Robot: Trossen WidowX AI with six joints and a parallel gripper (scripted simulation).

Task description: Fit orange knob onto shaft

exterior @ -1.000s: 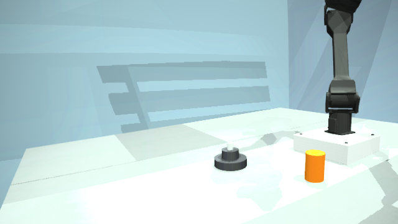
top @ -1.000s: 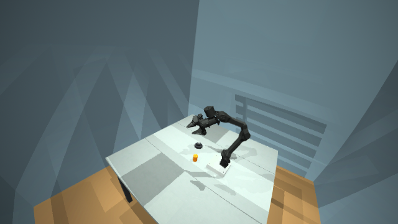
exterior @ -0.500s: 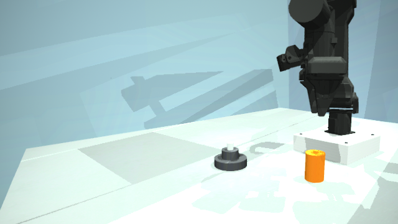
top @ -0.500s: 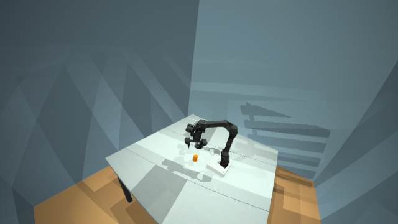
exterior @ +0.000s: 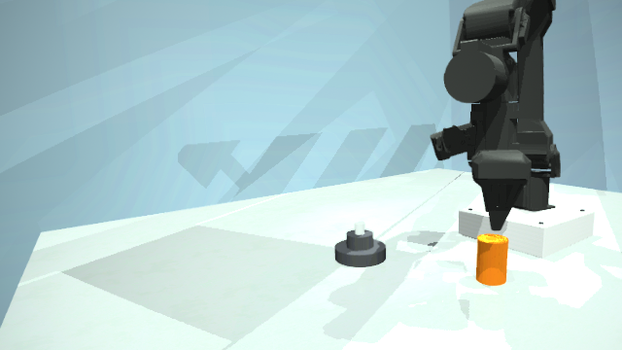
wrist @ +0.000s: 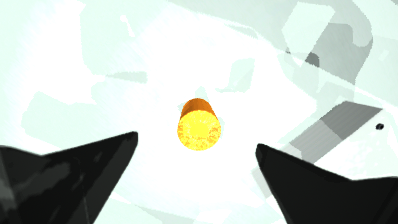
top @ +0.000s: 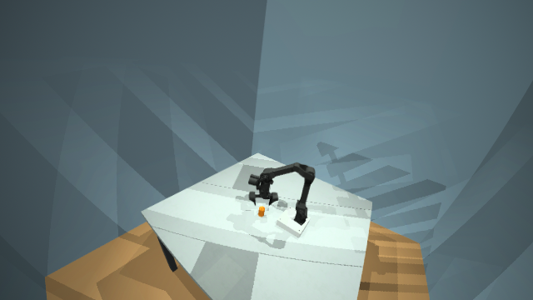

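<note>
Now: the orange knob 40 mm below my gripper tip. Also, from my gripper tip: dark round pedestal: 170 mm to the right, 110 mm ahead, 60 mm below.
</note>
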